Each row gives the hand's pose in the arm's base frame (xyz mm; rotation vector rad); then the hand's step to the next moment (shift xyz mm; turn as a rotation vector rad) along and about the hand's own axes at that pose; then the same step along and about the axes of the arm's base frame.
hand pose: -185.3 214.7 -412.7 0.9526 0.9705 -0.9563
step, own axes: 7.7 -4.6 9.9 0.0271 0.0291 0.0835
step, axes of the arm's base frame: -0.1 -12.2 -5.5 0.0530 -0.0757 0.0029
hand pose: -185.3 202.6 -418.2 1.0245 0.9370 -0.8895
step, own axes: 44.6 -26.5 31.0 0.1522 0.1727 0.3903
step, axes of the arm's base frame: -2.9 -43.6 -41.7 0.2902 -0.3480 0.0007
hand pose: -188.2 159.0 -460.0 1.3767 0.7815 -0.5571
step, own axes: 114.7 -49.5 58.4 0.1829 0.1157 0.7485
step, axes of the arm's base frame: 45.3 -53.5 -118.7 0.3247 -0.7062 -0.0542
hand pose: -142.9 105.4 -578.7 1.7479 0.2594 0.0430
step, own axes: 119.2 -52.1 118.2 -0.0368 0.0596 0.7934
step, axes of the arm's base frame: 128.7 -81.8 -87.5 0.1101 -0.7834 -0.0923
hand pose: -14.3 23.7 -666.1 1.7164 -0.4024 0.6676
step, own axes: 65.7 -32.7 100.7 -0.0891 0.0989 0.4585
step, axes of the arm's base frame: 92.4 -83.6 1.4 -0.0272 -0.4744 -0.0463
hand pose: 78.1 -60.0 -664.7 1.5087 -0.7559 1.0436
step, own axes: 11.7 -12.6 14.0 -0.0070 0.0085 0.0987
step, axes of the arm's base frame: 18.9 -10.3 5.2 0.0105 -0.0987 -0.0042
